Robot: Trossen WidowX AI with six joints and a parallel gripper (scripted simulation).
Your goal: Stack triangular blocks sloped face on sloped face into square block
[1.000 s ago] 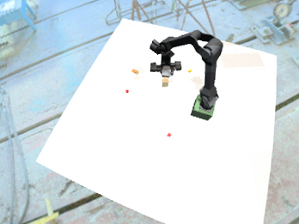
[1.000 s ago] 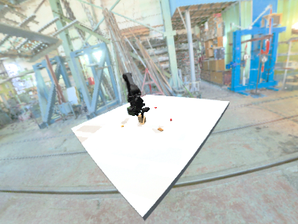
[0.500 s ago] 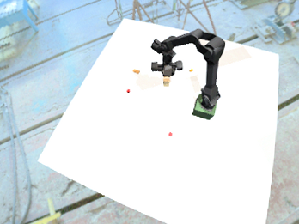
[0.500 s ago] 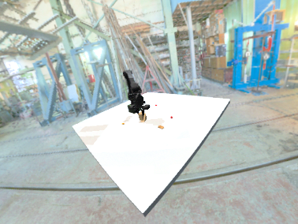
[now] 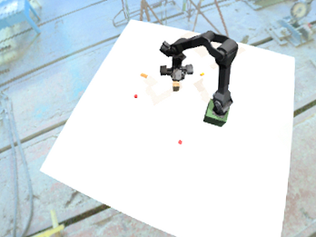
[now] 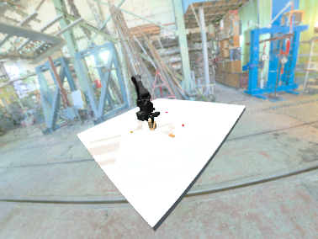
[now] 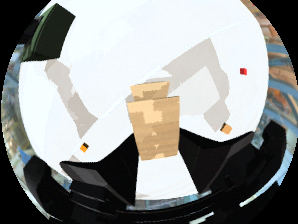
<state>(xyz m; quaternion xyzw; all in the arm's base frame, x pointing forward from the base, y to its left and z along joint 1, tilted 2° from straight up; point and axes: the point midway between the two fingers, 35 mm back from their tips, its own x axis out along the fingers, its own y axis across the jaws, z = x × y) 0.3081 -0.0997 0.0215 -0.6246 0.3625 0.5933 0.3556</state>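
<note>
My gripper tip is now 10 mm below the tan triangular block.
</note>
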